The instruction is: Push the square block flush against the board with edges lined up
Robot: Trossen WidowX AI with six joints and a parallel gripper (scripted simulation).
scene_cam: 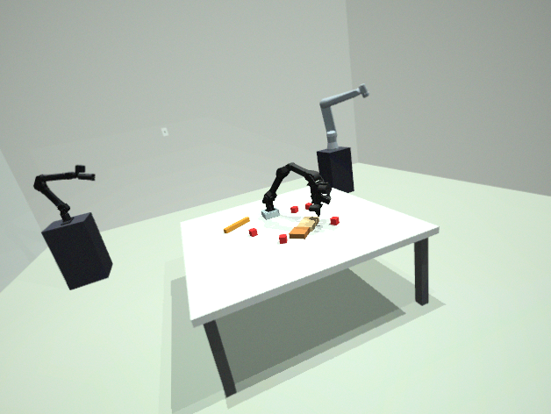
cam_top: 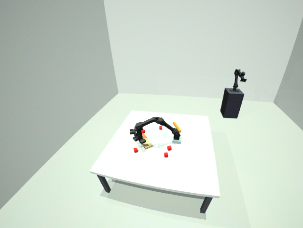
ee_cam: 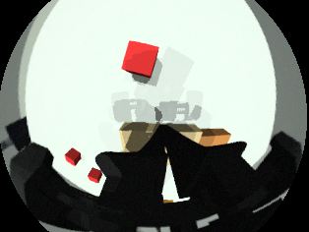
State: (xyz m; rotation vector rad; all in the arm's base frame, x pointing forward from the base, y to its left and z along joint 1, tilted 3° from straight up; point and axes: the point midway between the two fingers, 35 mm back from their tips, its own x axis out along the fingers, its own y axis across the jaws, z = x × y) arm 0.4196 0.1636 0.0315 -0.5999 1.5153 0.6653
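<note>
My gripper tip is 6 cm to the left of the light tan board, 5 cm past it and 5 cm above it. Round my gripper tip: thin orange stick (43 cm to the right, 41 cm behind, 5 cm below); brown square block (16 cm to the right, 5 cm below, 3 cm ahead).
</note>
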